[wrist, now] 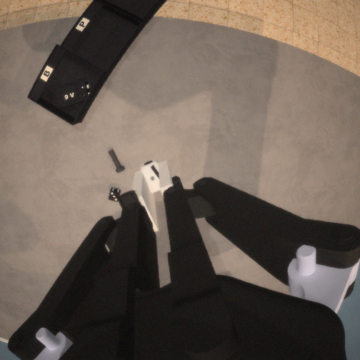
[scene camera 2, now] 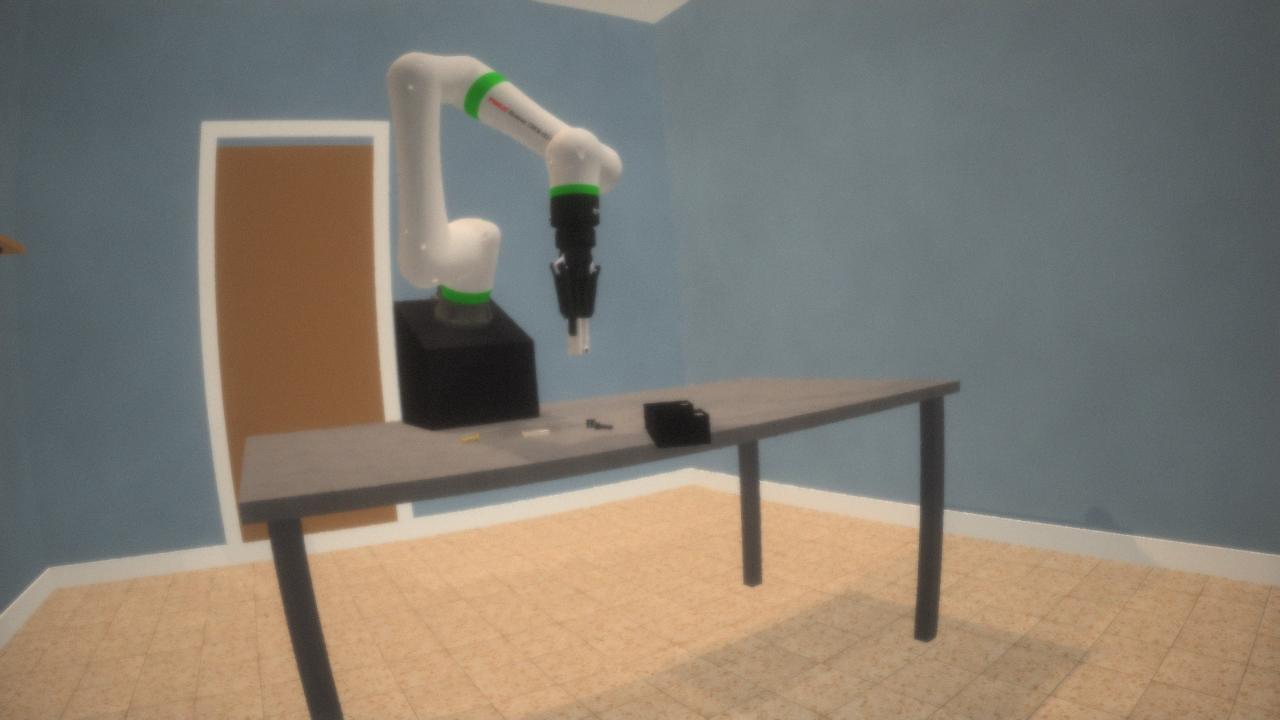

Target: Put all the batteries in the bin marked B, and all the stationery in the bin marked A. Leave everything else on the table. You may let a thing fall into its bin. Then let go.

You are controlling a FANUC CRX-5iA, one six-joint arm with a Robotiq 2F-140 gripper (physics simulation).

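Places are measured from the arm's base along level axes (x right, y ahead, z up), in metres.
Where they show: gripper, fingertip midpoint: (scene camera 2: 578,354); arm's base at its link origin: (scene camera 2: 462,317).
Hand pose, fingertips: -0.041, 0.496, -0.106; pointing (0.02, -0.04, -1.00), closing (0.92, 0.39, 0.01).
Each offset is from my fingertips to the centre of the thing, as dx, dy, dz. Level surfaces: height alone.
My gripper (scene camera 2: 578,340) (wrist: 155,179) is shut on a small white pencil sharpener (wrist: 151,173) with a dark blade slot, held between its white finger pads well above the table. Bin B (wrist: 46,74) stands at the upper left in the wrist view and holds a dark 9 V battery (wrist: 71,95). The row of black bins @(-0.080, +0.168, -0.126) (scene camera 2: 675,424) is on the table, to the right of the gripper in the scene view. A bin marked A does not show legibly. A small yellow item @(+0.191, -0.110, -0.144) (scene camera 2: 469,438) lies at the left; its kind is unclear.
A bin marked P (wrist: 100,42) adjoins bin B. A dark bolt (wrist: 115,160) and a black die (wrist: 114,194) lie on the table @(dz -0.150) (scene camera 2: 358,456) (wrist: 240,125) near the gripper. A flat cream piece @(+0.062, -0.084, -0.146) (scene camera 2: 535,433) lies left of them in the scene view.
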